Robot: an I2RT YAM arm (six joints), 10 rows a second.
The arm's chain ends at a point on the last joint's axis. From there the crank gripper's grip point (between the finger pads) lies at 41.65 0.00 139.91 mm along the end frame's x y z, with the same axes.
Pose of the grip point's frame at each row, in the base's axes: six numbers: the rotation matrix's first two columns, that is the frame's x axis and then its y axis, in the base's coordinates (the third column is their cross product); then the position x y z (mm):
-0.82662 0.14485 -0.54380 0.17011 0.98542 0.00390 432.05 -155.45 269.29
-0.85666 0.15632 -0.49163 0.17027 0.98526 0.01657 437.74 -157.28 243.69
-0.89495 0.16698 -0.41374 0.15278 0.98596 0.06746 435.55 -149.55 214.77
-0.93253 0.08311 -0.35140 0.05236 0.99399 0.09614 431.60 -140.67 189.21
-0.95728 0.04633 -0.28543 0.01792 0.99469 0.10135 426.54 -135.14 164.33
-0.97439 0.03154 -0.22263 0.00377 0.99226 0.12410 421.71 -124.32 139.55
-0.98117 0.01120 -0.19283 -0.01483 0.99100 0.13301 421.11 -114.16 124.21
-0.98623 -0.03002 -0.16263 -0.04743 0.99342 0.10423 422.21 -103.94 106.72
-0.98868 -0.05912 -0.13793 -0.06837 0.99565 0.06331 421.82 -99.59 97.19
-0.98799 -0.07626 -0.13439 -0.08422 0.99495 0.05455 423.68 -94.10 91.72
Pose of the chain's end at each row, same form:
-0.82662 0.14485 -0.54380 0.17011 0.98542 0.00390 391.43 -148.99 409.35
-0.85666 0.15632 -0.49163 0.17027 0.98526 0.01657 405.29 -154.06 385.98
-0.89495 0.16698 -0.41374 0.15278 0.98596 0.06746 414.18 -156.11 359.03
-0.93253 0.08311 -0.35140 0.05236 0.99399 0.09614 420.45 -154.10 334.14
-0.95728 0.04633 -0.28543 0.01792 0.99469 0.10135 426.03 -149.93 309.56
-0.97439 0.03154 -0.22263 0.00377 0.99226 0.12410 430.84 -142.43 284.11
-0.98117 0.01120 -0.19283 -0.01483 0.99100 0.13301 435.03 -133.29 268.26
-0.98623 -0.03002 -0.16263 -0.04743 0.99342 0.10423 441.12 -118.15 250.77
-0.98868 -0.05912 -0.13793 -0.06837 0.99565 0.06331 444.31 -107.20 241.22
-0.98799 -0.07626 -0.13439 -0.08422 0.99495 0.05455 446.70 -100.05 235.75

